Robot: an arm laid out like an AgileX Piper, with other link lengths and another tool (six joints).
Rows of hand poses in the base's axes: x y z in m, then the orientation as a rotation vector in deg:
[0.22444, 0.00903, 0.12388, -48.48, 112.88, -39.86]
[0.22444, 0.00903, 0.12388, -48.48, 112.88, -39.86]
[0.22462, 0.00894, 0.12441, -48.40, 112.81, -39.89]
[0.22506, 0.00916, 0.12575, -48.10, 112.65, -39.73]
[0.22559, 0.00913, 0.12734, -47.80, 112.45, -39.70]
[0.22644, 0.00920, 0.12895, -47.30, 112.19, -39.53]
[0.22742, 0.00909, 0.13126, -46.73, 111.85, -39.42]
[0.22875, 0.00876, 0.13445, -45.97, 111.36, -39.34]
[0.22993, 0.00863, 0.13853, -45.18, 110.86, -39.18]
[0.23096, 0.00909, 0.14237, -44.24, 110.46, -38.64]
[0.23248, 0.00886, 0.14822, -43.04, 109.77, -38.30]
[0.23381, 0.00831, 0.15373, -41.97, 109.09, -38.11]
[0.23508, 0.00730, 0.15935, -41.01, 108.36, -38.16]
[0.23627, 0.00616, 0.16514, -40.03, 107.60, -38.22]
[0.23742, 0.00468, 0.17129, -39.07, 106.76, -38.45]
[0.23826, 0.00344, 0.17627, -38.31, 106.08, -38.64]
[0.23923, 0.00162, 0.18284, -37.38, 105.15, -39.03]
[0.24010, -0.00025, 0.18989, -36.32, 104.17, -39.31]
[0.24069, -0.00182, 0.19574, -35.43, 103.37, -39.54]
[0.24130, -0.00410, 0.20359, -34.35, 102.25, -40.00]
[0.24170, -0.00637, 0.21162, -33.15, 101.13, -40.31]
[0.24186, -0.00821, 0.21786, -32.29, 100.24, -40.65]
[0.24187, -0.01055, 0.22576, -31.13, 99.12, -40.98]
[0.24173, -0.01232, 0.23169, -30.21, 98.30, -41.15]
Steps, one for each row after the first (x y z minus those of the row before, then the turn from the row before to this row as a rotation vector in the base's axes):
[0.00000, 0.00000, 0.00000, 0.00, 0.00, 0.00]
[0.00018, -0.00009, 0.00053, 0.01, -0.10, -0.03]
[0.00044, 0.00022, 0.00134, 0.24, -0.25, -0.03]
[0.00053, -0.00003, 0.00159, 0.15, -0.30, -0.07]
[0.00085, 0.00007, 0.00161, 0.34, -0.42, -0.09]
[0.00098, -0.00011, 0.00231, 0.32, -0.53, -0.12]
[0.00133, -0.00033, 0.00319, 0.39, -0.74, -0.18]
[0.00118, -0.00013, 0.00408, 0.46, -0.75, -0.16]
[0.00103, 0.00046, 0.00384, 0.79, -0.69, -0.13]
[0.00152, -0.00023, 0.00585, 0.76, -1.07, -0.24]
[0.00133, -0.00055, 0.00551, 0.60, -1.01, -0.25]
[0.00127, -0.00101, 0.00562, 0.38, -1.03, -0.27]
[0.00119, -0.00114, 0.00579, 0.38, -1.06, -0.28]
[0.00115, -0.00148, 0.00615, 0.25, -1.14, -0.32]
[0.00084, -0.00124, 0.00498, 0.19, -0.91, -0.26]
[0.00097, -0.00182, 0.00657, 0.11, -1.21, -0.36]
[0.00087, -0.00187, 0.00705, 0.24, -1.30, -0.36]
[0.00059, -0.00157, 0.00585, 0.21, -1.07, -0.32]
[0.00061, -0.00228, 0.00785, 0.11, -1.43, -0.43]
[0.00040, -0.00227, 0.00803, 0.27, -1.47, -0.43]
[0.00016, -0.00184, 0.00624, 0.10, -1.14, -0.34]
[0.00001, -0.00234, 0.00790, 0.23, -1.45, -0.43]
[-0.00014, -0.00177, 0.00593, 0.26, -1.09, -0.32]

